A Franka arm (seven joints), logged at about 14 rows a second.
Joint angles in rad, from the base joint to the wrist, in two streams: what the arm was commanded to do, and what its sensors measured. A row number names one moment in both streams.
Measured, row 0:
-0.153, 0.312, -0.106, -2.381, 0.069, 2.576, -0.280
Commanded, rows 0 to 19:
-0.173, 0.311, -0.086, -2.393, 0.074, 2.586, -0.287
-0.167, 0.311, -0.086, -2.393, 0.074, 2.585, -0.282
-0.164, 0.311, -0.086, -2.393, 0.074, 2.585, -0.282
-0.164, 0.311, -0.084, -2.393, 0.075, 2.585, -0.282
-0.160, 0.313, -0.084, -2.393, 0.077, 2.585, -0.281
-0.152, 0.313, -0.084, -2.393, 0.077, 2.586, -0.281
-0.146, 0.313, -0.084, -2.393, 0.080, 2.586, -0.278
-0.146, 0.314, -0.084, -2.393, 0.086, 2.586, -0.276
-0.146, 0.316, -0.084, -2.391, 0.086, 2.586, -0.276
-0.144, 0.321, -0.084, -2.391, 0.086, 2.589, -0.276
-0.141, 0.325, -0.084, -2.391, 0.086, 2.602, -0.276
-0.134, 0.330, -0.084, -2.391, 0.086, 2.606, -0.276
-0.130, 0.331, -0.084, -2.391, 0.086, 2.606, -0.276
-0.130, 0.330, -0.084, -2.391, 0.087, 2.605, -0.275
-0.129, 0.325, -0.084, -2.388, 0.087, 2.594, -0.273
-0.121, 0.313, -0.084, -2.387, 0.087, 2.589, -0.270
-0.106, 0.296, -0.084, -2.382, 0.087, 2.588, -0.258
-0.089, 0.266, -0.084, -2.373, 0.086, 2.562, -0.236
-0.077, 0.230, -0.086, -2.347, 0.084, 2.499, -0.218
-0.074, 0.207, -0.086, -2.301, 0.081, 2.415, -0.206
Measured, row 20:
-0.096, 0.292, -0.083, -2.344, 0.074, 2.538, -0.242
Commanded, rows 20 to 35:
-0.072, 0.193, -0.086, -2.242, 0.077, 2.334, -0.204
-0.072, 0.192, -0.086, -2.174, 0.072, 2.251, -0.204
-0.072, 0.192, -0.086, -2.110, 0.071, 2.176, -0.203
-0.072, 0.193, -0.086, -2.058, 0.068, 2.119, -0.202
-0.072, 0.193, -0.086, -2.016, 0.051, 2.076, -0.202
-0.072, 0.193, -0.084, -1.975, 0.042, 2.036, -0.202
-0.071, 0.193, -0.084, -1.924, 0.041, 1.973, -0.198
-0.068, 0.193, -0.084, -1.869, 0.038, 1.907, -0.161
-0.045, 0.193, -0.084, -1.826, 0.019, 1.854, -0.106
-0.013, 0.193, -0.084, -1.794, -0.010, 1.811, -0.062
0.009, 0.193, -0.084, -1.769, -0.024, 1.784, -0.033
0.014, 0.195, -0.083, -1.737, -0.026, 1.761, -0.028
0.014, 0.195, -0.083, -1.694, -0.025, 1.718, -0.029
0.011, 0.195, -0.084, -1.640, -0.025, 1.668, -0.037
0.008, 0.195, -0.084, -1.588, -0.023, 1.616, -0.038
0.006, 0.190, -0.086, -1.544, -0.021, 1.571, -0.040
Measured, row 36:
0.014, 0.180, -0.082, -1.652, -0.007, 1.661, -0.047
